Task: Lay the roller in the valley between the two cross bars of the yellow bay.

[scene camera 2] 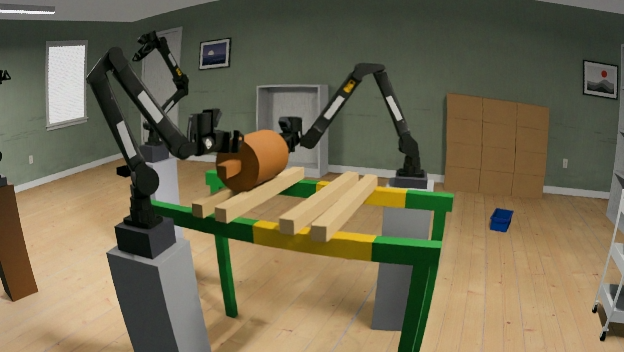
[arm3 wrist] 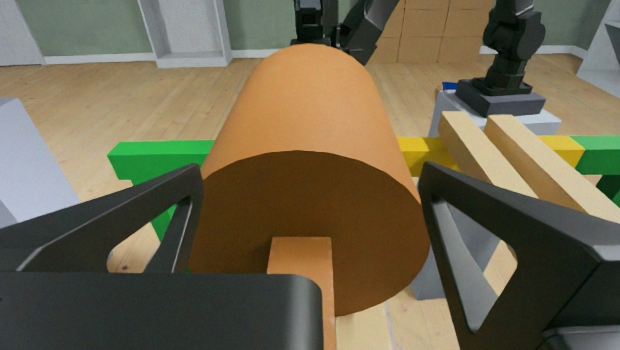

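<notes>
The orange roller [arm3 wrist: 310, 110] [scene camera 2: 272, 150] lies level at the left pair of pale bars [scene camera 2: 260, 195]; whether it bears on both bars is hidden. Its square end stub [arm3 wrist: 300, 255] [scene camera 2: 230, 168] points at arm3's wrist camera. Arm3's gripper [arm3 wrist: 311, 172] is open, its fingers wide apart on either side of the stub. The yellow bay [arm3 wrist: 425, 150] [scene camera 2: 265, 232] carries two cross bars, one [arm3 wrist: 482, 150] [scene camera 2: 322, 197] beside the other [arm3 wrist: 550, 165] [scene camera 2: 350, 202]. In the scene view, the front-left arm's gripper [scene camera 2: 235, 141] is at the near stub; the back-right arm's gripper [scene camera 2: 291, 134] is at the far end.
Green rails [arm3 wrist: 165, 152] [scene camera 2: 407, 250] continue the frame beside the bay. Another arm [scene camera 2: 172, 65] stands raised at the back left. Grey pedestals [scene camera 2: 145, 295] [scene camera 2: 405, 300] stand by the frame. A blue bin [scene camera 2: 501, 220] is on the floor at the right, near a white cart.
</notes>
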